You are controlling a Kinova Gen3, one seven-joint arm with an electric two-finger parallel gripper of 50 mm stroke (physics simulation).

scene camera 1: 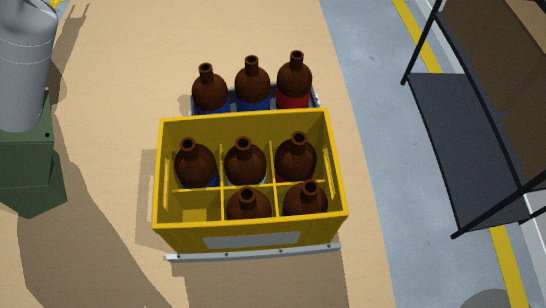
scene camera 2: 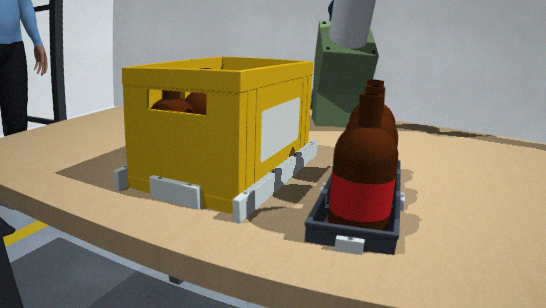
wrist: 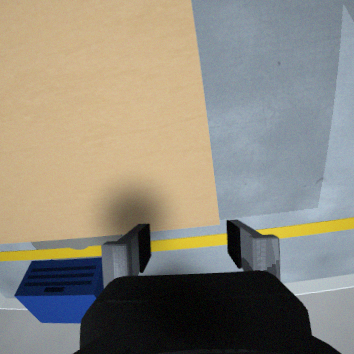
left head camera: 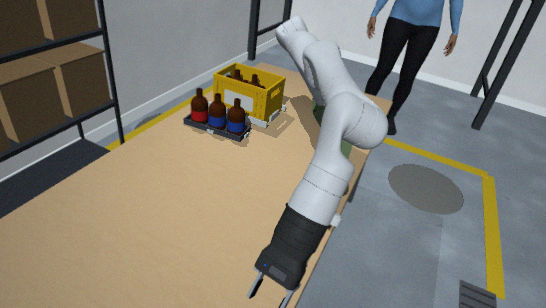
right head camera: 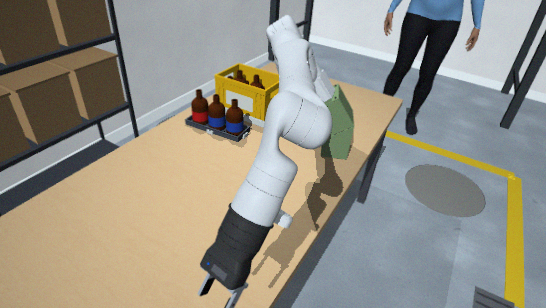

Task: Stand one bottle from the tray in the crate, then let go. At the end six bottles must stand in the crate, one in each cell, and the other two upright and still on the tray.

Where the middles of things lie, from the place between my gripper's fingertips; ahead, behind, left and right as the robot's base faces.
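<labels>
Dark tray (scene camera 2: 318,230): far to the right of my hand, far ahead of it, a fair way below it. Yellow crate (scene camera 2: 257,115): from my hand, 103 cm to the right of it, 48 cm ahead of it, 15 cm below it.
</labels>
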